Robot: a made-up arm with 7 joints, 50 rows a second.
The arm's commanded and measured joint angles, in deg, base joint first. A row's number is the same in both.
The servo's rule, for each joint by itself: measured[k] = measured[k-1] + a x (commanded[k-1-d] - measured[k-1]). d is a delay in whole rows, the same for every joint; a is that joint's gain. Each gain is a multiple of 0.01, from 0.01 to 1. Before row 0 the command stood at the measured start. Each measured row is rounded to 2 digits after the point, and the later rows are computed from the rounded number. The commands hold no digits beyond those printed.
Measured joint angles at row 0:
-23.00, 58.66, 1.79, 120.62, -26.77, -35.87, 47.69
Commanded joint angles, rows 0 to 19:
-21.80, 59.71, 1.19, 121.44, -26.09, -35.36, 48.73
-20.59, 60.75, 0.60, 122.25, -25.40, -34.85, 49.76
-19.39, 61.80, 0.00, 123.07, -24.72, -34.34, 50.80
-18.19, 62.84, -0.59, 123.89, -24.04, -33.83, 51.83
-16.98, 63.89, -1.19, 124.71, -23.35, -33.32, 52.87
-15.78, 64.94, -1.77, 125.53, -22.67, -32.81, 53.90
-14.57, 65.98, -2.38, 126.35, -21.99, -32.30, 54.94
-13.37, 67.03, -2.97, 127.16, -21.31, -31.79, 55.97
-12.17, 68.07, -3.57, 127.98, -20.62, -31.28, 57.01
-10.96, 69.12, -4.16, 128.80, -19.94, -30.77, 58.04
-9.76, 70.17, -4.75, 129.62, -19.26, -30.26, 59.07
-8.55, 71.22, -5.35, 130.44, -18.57, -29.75, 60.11
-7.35, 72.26, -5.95, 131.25, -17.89, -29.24, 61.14
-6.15, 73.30, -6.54, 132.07, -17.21, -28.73, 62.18
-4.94, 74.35, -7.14, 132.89, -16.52, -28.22, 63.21
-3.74, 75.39, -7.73, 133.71, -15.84, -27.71, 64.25
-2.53, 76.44, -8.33, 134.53, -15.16, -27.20, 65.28
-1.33, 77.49, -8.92, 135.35, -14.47, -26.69, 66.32
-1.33, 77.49, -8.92, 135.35, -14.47, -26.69, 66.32
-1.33, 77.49, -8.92, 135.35, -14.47, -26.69, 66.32
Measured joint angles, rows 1 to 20:
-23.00, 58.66, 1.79, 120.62, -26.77, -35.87, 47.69
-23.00, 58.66, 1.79, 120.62, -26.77, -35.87, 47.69
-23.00, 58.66, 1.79, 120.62, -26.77, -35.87, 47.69
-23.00, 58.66, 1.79, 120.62, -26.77, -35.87, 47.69
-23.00, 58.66, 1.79, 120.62, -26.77, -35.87, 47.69
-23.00, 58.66, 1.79, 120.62, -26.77, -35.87, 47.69
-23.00, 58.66, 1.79, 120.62, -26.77, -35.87, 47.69
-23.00, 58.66, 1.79, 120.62, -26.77, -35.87, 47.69
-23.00, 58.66, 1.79, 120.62, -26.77, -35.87, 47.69
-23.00, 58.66, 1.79, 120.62, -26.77, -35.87, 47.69
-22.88, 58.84, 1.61, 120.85, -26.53, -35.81, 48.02
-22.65, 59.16, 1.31, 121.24, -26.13, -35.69, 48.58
-22.32, 59.61, 0.92, 121.75, -25.64, -35.53, 49.29
-21.91, 60.16, 0.47, 122.35, -25.08, -35.33, 50.10
-21.42, 60.79, -0.03, 123.01, -24.47, -35.09, 50.99
-20.86, 61.50, -0.55, 123.72, -23.84, -34.82, 51.92
-20.23, 62.26, -1.10, 124.46, -23.19, -34.52, 52.89
-19.54, 63.07, -1.66, 125.22, -22.53, -34.19, 53.88
-18.80, 63.92, -2.23, 125.99, -21.86, -33.84, 54.88
-18.02, 64.80, -2.81, 126.78, -21.19, -33.47, 55.89
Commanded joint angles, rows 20 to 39:
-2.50, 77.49, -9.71, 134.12, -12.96, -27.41, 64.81
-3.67, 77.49, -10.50, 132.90, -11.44, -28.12, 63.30
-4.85, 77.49, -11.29, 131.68, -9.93, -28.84, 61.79
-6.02, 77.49, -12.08, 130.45, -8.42, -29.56, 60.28
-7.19, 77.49, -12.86, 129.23, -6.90, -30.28, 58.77
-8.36, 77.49, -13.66, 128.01, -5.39, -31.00, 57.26
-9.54, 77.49, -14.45, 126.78, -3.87, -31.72, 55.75
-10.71, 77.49, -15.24, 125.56, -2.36, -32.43, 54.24
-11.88, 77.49, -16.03, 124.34, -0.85, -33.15, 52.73
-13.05, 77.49, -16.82, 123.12, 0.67, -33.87, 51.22
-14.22, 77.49, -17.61, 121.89, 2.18, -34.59, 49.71
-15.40, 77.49, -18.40, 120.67, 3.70, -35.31, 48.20
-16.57, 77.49, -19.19, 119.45, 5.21, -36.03, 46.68
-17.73, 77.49, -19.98, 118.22, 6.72, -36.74, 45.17
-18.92, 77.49, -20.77, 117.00, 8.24, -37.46, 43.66
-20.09, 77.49, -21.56, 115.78, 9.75, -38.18, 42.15
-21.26, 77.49, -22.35, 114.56, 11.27, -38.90, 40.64
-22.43, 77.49, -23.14, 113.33, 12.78, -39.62, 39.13
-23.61, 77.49, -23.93, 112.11, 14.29, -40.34, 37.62
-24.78, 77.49, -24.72, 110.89, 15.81, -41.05, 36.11
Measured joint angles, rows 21 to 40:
-17.19, 65.71, -3.39, 127.58, -20.51, -33.08, 56.91
-16.33, 66.65, -3.98, 128.38, -19.83, -32.68, 57.93
-15.43, 67.60, -4.57, 129.18, -19.15, -32.27, 58.96
-14.50, 68.57, -5.16, 129.99, -18.47, -31.85, 59.99
-13.54, 69.55, -5.75, 130.80, -17.79, -31.41, 61.02
-12.56, 70.54, -6.34, 131.61, -17.11, -30.97, 62.05
-11.56, 71.54, -6.94, 132.43, -16.43, -30.52, 63.08
-10.54, 72.55, -7.53, 133.25, -15.74, -30.06, 64.12
-9.62, 73.39, -7.95, 133.84, -15.30, -29.66, 64.82
-8.79, 74.09, -8.24, 134.26, -15.01, -29.30, 65.30
-8.16, 74.67, -8.68, 134.22, -14.29, -29.07, 65.14
-7.71, 75.15, -9.23, 133.85, -13.29, -28.96, 64.55
-7.42, 75.55, -9.85, 133.24, -12.11, -28.95, 63.67
-7.28, 75.88, -10.52, 132.46, -10.82, -29.02, 62.59
-7.27, 76.15, -11.22, 131.56, -9.45, -29.17, 61.37
-7.38, 76.38, -11.95, 130.57, -8.03, -29.39, 60.05
-7.60, 76.57, -12.70, 129.51, -6.57, -29.67, 58.67
-7.91, 76.73, -13.46, 128.40, -5.10, -30.00, 57.25
-8.31, 76.86, -14.23, 127.26, -3.61, -30.38, 55.80
-8.78, 76.97, -15.01, 126.10, -2.11, -30.80, 54.33

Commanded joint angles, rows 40 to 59:
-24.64, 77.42, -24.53, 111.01, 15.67, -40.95, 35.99
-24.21, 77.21, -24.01, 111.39, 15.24, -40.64, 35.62
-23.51, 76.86, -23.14, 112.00, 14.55, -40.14, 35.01
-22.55, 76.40, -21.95, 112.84, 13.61, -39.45, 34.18
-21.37, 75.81, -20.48, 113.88, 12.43, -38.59, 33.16
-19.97, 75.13, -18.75, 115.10, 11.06, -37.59, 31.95
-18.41, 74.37, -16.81, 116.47, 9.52, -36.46, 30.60
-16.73, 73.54, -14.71, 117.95, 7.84, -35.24, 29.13
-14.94, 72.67, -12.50, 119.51, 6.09, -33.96, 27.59
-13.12, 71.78, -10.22, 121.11, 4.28, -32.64, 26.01
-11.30, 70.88, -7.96, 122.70, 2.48, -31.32, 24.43
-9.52, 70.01, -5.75, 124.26, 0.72, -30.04, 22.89
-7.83, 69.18, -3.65, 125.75, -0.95, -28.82, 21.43
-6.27, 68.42, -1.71, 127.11, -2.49, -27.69, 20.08
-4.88, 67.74, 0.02, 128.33, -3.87, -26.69, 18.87
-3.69, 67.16, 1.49, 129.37, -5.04, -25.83, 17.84
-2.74, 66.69, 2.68, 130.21, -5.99, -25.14, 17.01
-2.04, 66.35, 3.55, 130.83, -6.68, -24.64, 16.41
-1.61, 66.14, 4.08, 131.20, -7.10, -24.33, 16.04
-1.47, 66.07, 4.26, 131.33, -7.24, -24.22, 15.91
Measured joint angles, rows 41 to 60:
-9.32, 77.06, -15.79, 124.92, -0.61, -31.25, 52.85
-9.93, 77.13, -16.57, 123.73, 0.90, -31.74, 51.36
-10.59, 77.19, -17.36, 122.53, 2.41, -32.25, 49.86
-11.30, 77.24, -18.15, 121.32, 3.92, -32.79, 48.36
-12.06, 77.28, -18.94, 120.11, 5.43, -33.35, 46.86
-12.86, 77.32, -19.73, 118.90, 6.94, -33.93, 45.35
-13.70, 77.35, -20.52, 117.68, 8.46, -34.53, 43.84
-14.57, 77.37, -21.31, 116.46, 9.97, -35.14, 42.33
-15.47, 77.39, -22.10, 115.24, 11.48, -35.76, 40.82
-16.40, 77.41, -22.89, 114.02, 13.00, -36.39, 39.31
-17.22, 77.41, -23.38, 113.18, 13.93, -36.94, 38.25
-17.92, 77.38, -23.57, 112.68, 14.39, -37.38, 37.41
-18.48, 77.29, -23.44, 112.49, 14.45, -37.71, 36.64
-18.89, 77.14, -22.99, 112.59, 14.16, -37.92, 35.85
-19.14, 76.91, -22.24, 112.95, 13.55, -38.00, 34.99
-19.22, 76.61, -21.19, 113.55, 12.68, -37.95, 34.02
-19.14, 76.23, -19.88, 114.37, 11.57, -37.77, 32.93
-18.90, 75.77, -18.33, 115.37, 10.26, -37.47, 31.71
-18.50, 75.24, -16.58, 116.53, 8.80, -37.05, 30.39
-17.96, 74.65, -14.67, 117.81, 7.22, -36.52, 28.99

